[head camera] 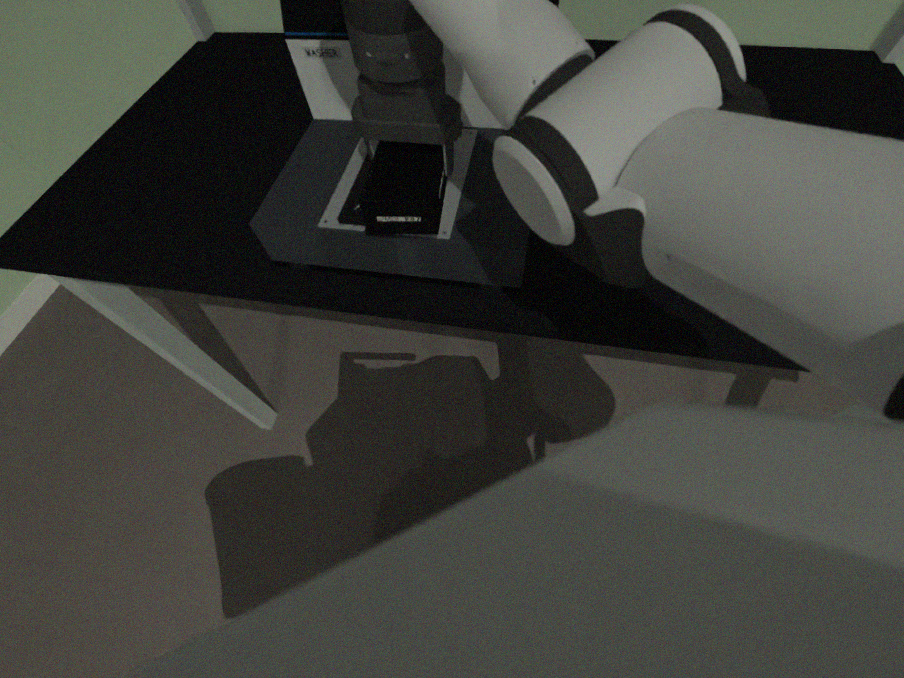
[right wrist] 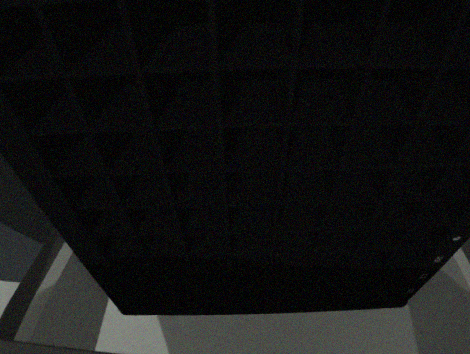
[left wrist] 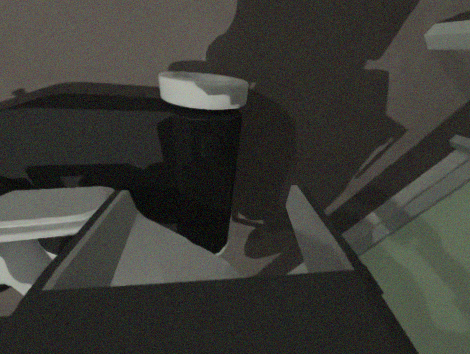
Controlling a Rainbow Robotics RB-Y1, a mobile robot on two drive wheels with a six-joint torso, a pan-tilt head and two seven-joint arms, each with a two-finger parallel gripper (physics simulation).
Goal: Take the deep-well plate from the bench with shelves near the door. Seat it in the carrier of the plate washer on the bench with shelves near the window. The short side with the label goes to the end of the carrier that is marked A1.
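Frame: origin at the robot's base, x left, y back, z up, level; centimetres.
Where they show: left gripper, fingertip midpoint: (left wrist: 213,198); right gripper, fingertip midpoint: (head camera: 413,168) (right wrist: 263,191).
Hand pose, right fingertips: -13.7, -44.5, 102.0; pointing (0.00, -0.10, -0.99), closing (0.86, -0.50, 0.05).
Things, the pixels of their top centre, and the offset from my right fingertips, as dx, dy, dz. "spot": a spot on its surface instead. Level surfaces: height alone.
- black deep-well plate, top centre: (right wrist: 281,185) (head camera: 403,166) +2.1, +4.1, +3.8
- dark carrier, surface spot: (head camera: 351,213) spot: +9.5, +3.5, -0.7
- light panel, surface spot: (head camera: 332,211) spot: +11.6, +0.0, -2.4
- plate washer, surface spot: (head camera: 292,207) spot: +16.3, -3.3, -2.5
- washer's white housing, surface spot: (head camera: 310,80) spot: +7.7, -21.4, +3.4
- black bench, surface height: dz -10.6
- pale bench leg, surface spot: (head camera: 175,350) spot: +58.4, -26.5, -47.4
The black deep-well plate (head camera: 406,175) (right wrist: 250,165) is between the fingers of my right gripper (head camera: 408,154) (right wrist: 252,277), over the washer's carrier area; its label side faces the near side of the bench. Part of the dark carrier (head camera: 351,213) shows left of the plate, on a light panel (head camera: 332,211) of the plate washer (head camera: 292,207). I cannot tell whether the plate touches the carrier, and no A1 mark is readable. In the right wrist view the plate hides the carrier. My left gripper (left wrist: 213,198) is open and empty, away from the bench top.
The washer's white housing (head camera: 310,80) stands behind the carrier on the black bench (head camera: 116,175). A pale bench leg (head camera: 175,350) slants at the left. The left wrist view shows a dark part with a white round cap (left wrist: 200,92) beyond the fingers, and a green wall (left wrist: 430,280).
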